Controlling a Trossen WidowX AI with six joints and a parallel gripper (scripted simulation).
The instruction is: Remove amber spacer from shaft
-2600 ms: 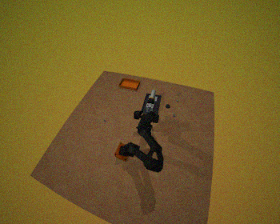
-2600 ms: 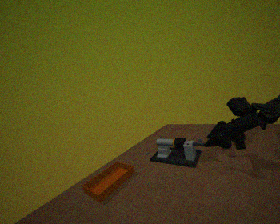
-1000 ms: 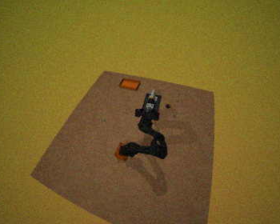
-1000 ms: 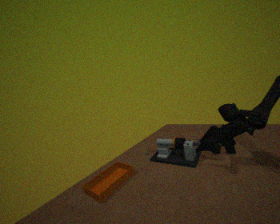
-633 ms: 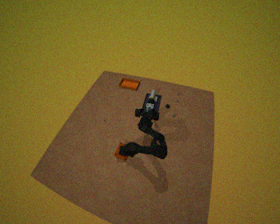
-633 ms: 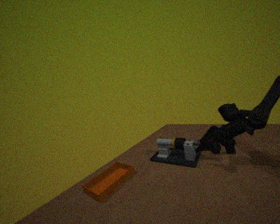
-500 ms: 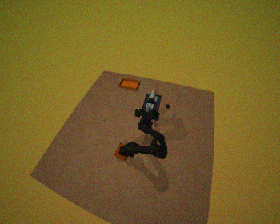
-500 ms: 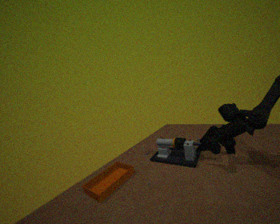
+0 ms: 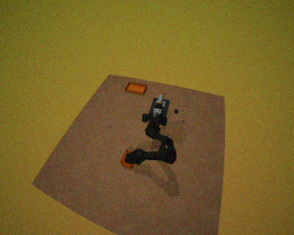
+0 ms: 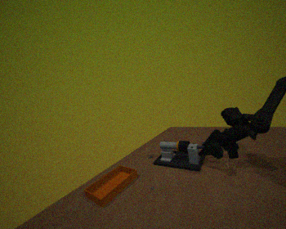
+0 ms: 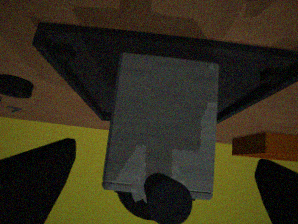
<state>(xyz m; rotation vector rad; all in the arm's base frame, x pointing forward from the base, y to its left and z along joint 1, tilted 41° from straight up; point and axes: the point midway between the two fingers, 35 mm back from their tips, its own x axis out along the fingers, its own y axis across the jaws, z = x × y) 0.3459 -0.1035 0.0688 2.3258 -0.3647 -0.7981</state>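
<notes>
Now: the amber spacer 10 cm ahead of my gripper tip, 1 cm to the right of it and 1 cm above it. The rest, counted from my gripper tip: orange tray: 34 cm ahead, 26 cm to the left, 6 cm below; dark disc: 11 cm ahead, 16 cm to the right, 6 cm below.
</notes>
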